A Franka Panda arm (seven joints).
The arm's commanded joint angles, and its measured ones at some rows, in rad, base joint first. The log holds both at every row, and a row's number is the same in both.
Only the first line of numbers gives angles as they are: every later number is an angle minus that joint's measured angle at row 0.
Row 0, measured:
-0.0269 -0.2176 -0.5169 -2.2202 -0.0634 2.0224 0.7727
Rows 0 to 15, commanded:
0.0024 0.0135 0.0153 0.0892 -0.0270 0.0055 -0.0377
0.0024 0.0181 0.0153 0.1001 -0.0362 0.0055 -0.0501
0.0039 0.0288 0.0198 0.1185 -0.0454 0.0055 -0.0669
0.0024 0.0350 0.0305 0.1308 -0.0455 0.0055 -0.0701
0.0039 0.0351 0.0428 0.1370 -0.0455 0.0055 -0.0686
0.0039 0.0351 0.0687 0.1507 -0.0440 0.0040 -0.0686
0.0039 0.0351 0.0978 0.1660 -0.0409 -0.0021 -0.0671
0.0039 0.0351 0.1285 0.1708 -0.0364 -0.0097 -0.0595
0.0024 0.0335 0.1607 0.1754 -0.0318 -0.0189 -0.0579
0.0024 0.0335 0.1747 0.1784 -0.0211 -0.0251 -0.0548
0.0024 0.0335 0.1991 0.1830 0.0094 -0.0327 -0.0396
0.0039 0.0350 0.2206 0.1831 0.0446 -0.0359 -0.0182
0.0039 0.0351 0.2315 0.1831 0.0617 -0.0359 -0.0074
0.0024 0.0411 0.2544 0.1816 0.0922 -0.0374 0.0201
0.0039 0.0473 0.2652 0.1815 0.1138 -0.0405 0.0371
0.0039 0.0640 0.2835 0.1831 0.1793 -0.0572 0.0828
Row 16, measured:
0.0106 0.0236 0.2333 0.1568 0.0646 -0.0106 0.0001
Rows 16 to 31, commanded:
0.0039 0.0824 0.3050 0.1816 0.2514 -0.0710 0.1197
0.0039 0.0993 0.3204 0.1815 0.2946 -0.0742 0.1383
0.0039 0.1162 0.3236 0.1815 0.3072 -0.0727 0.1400
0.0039 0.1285 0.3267 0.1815 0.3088 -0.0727 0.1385
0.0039 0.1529 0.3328 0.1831 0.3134 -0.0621 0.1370
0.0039 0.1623 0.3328 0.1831 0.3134 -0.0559 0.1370
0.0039 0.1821 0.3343 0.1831 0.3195 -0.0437 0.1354
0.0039 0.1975 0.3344 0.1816 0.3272 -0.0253 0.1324
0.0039 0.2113 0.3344 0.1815 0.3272 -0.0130 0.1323
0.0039 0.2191 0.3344 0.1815 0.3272 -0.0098 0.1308
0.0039 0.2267 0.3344 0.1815 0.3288 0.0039 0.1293
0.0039 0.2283 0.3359 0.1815 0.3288 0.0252 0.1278
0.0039 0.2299 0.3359 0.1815 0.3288 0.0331 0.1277
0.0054 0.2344 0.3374 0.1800 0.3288 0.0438 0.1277
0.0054 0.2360 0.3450 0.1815 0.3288 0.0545 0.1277
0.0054 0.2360 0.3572 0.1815 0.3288 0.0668 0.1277
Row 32, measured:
0.0114 0.2285 0.3285 0.1639 0.3110 0.0360 0.1262
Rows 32 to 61, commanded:
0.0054 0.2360 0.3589 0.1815 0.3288 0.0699 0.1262
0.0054 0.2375 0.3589 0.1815 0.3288 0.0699 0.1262
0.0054 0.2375 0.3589 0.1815 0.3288 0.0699 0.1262
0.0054 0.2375 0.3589 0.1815 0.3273 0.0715 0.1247
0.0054 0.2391 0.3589 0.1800 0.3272 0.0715 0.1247
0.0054 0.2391 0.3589 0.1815 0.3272 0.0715 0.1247
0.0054 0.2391 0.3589 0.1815 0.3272 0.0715 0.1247
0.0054 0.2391 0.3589 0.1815 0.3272 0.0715 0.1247
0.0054 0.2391 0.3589 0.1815 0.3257 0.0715 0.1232
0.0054 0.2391 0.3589 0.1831 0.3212 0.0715 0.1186
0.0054 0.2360 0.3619 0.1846 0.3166 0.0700 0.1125
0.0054 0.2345 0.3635 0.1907 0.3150 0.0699 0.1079
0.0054 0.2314 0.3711 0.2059 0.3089 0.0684 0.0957
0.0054 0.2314 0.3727 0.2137 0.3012 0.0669 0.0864
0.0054 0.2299 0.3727 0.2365 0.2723 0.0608 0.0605
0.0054 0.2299 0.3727 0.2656 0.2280 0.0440 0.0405
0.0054 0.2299 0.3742 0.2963 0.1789 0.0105 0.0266
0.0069 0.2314 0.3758 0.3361 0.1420 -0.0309 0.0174
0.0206 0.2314 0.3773 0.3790 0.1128 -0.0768 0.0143
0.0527 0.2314 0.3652 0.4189 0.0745 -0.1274 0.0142
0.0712 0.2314 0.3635 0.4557 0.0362 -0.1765 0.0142
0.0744 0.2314 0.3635 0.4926 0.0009 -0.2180 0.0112
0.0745 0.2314 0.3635 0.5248 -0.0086 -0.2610 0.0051
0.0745 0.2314 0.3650 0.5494 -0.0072 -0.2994 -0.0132
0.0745 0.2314 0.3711 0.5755 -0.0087 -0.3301 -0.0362
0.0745 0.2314 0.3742 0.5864 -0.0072 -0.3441 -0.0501
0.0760 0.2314 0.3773 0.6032 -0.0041 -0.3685 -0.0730
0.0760 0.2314 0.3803 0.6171 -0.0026 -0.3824 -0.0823
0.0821 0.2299 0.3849 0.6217 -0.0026 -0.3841 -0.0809
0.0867 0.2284 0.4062 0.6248 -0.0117 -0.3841 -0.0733
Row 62, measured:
0.0772 0.2178 0.3702 0.5781 0.0132 -0.3427 -0.0564
